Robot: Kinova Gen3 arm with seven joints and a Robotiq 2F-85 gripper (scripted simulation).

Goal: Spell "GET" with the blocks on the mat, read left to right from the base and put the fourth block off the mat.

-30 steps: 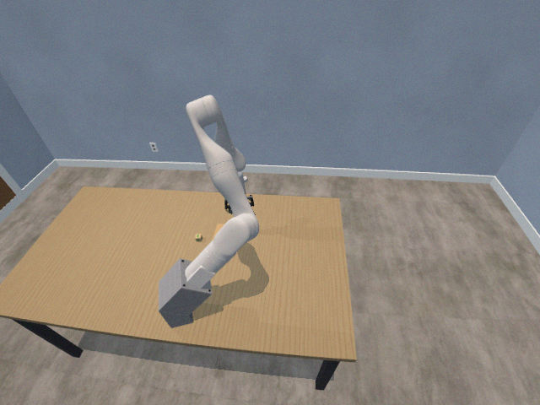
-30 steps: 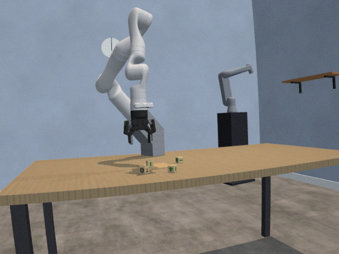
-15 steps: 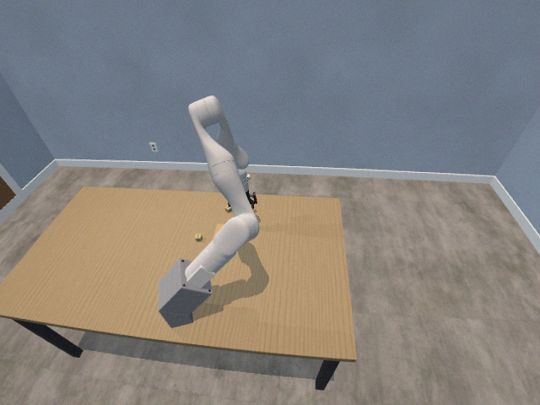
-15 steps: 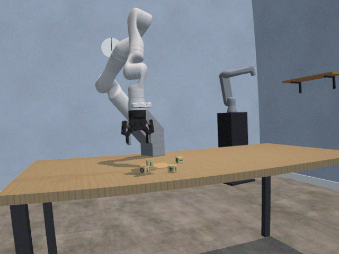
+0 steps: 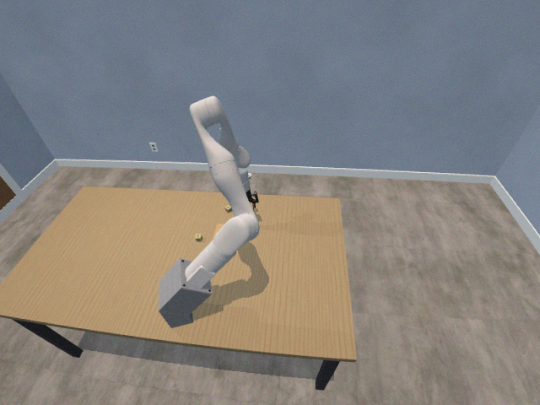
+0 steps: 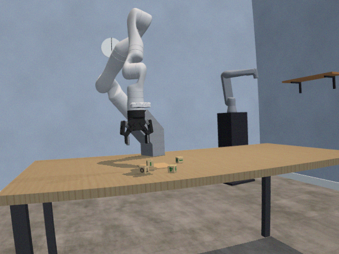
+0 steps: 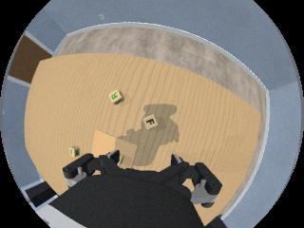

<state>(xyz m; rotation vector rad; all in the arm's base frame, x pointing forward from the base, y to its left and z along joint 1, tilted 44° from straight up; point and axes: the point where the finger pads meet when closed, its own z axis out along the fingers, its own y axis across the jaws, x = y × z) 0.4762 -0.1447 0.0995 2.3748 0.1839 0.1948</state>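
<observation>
My gripper is now 6 cm short of the T block and 11 cm above it. Round my hand: G block (6 cm behind, 8 cm to the left, 10 cm below); then mat (7 cm behind, 11 cm to the left, 12 cm below).
</observation>
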